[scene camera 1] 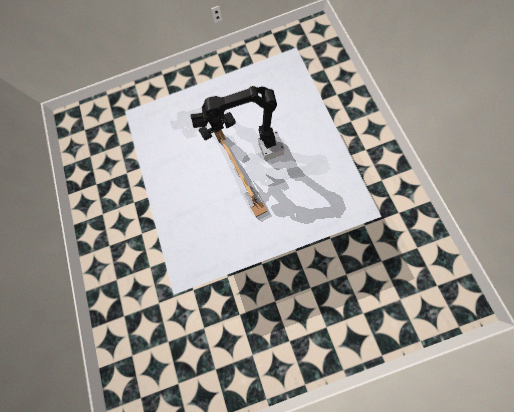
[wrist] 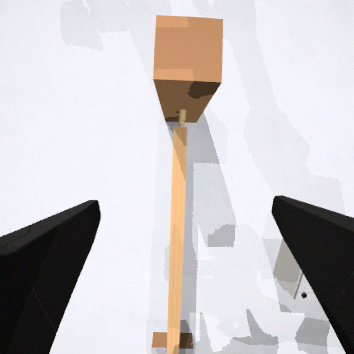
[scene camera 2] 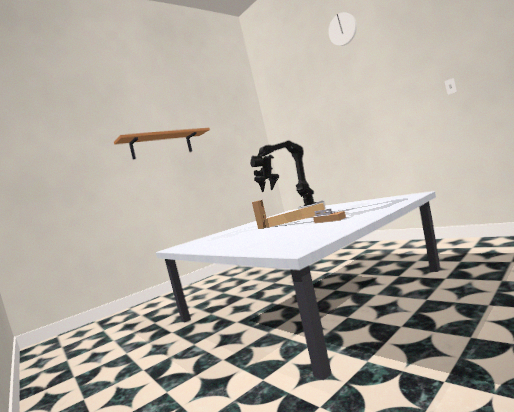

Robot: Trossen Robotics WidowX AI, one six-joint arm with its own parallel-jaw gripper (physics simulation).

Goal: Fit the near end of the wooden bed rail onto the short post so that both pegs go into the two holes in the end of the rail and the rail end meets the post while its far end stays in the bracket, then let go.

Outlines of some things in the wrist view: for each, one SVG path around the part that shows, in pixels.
My gripper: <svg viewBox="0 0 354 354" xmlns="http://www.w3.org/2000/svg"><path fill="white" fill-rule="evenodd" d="M97 199L86 200L31 223L31 225L26 225L0 236L0 354L49 354L62 316L96 235L101 218ZM275 195L272 201L271 214L279 232L303 272L324 313L329 318L328 320L345 354L354 354L354 217L284 195Z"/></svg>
A wooden bed rail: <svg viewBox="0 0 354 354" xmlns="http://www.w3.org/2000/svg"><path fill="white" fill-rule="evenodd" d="M186 126L173 126L166 354L178 354Z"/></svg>
